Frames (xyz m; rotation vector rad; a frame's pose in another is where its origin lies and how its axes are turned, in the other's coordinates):
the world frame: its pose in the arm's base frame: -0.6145 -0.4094 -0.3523 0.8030 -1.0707 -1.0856
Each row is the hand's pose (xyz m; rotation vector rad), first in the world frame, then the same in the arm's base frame.
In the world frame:
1: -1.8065 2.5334 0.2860 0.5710 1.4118 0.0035
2: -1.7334 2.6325 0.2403 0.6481 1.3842 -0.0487
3: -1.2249 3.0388 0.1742 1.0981 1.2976 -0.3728
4: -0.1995 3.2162 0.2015 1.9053 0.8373 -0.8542
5: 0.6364 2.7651 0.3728 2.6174 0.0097 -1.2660
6: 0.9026 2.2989 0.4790 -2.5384 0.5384 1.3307
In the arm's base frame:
1: -0.3317 2.0568 1.5454 1.6363 -0.1100 0.0071
2: -0.2523 2.0163 1.6420 1.7172 -0.1469 0.0013
3: -0.0220 1.6497 2.1324 2.2153 -0.2621 0.0351
4: 0.1040 0.7210 2.5854 3.0440 -0.7167 0.1558
5: -0.1074 -0.2120 2.4573 -2.0541 0.8113 -0.2114
6: -0.3172 -0.6040 2.1382 -1.4569 0.7168 -0.2276

